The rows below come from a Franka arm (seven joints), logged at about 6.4 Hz.
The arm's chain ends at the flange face. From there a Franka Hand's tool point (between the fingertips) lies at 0.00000 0.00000 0.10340 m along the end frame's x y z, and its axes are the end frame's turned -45 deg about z.
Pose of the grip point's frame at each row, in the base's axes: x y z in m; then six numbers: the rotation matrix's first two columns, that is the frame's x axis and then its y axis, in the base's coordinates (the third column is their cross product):
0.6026 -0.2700 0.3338 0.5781 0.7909 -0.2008 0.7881 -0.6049 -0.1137
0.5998 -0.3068 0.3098 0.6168 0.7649 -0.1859 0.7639 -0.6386 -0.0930
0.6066 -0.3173 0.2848 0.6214 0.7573 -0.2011 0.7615 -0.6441 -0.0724
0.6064 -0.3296 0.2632 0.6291 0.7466 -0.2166 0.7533 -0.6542 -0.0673
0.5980 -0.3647 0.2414 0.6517 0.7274 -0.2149 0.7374 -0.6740 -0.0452
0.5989 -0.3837 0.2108 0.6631 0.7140 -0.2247 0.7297 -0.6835 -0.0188
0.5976 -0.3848 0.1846 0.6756 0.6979 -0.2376 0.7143 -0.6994 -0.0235
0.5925 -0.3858 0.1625 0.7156 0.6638 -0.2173 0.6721 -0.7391 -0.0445
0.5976 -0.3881 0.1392 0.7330 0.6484 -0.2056 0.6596 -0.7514 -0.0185
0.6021 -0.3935 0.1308 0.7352 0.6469 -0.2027 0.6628 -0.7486 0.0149
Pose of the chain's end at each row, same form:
0.6245 -0.2604 0.4344 0.9660 0.1315 -0.2224 0.1485 -0.9870 0.0616
0.6194 -0.2980 0.4109 0.9763 0.0893 -0.1972 0.1040 -0.9924 0.0657
0.6257 -0.3061 0.3858 0.9779 0.0800 -0.1934 0.0991 -0.9909 0.0910
0.6262 -0.3171 0.3639 0.9775 0.0653 -0.2007 0.0878 -0.9905 0.1056
0.6164 -0.3514 0.3423 0.9822 0.0378 -0.1839 0.0606 -0.9909 0.1200
0.6162 -0.3680 0.3115 0.9849 0.0216 -0.1722 0.0471 -0.9882 0.1456
0.6165 -0.3689 0.2850 0.9828 -0.0011 -0.1846 0.0274 -0.9880 0.1514
0.6122 -0.3740 0.2633 0.9813 -0.0532 -0.1851 -0.0308 -0.9920 0.1222
0.6148 -0.3755 0.2404 0.9847 -0.0728 -0.1585 -0.0519 -0.9898 0.1323
0.6168 -0.3785 0.2320 0.9885 -0.0719 -0.1328 -0.0512 -0.9868 0.1539

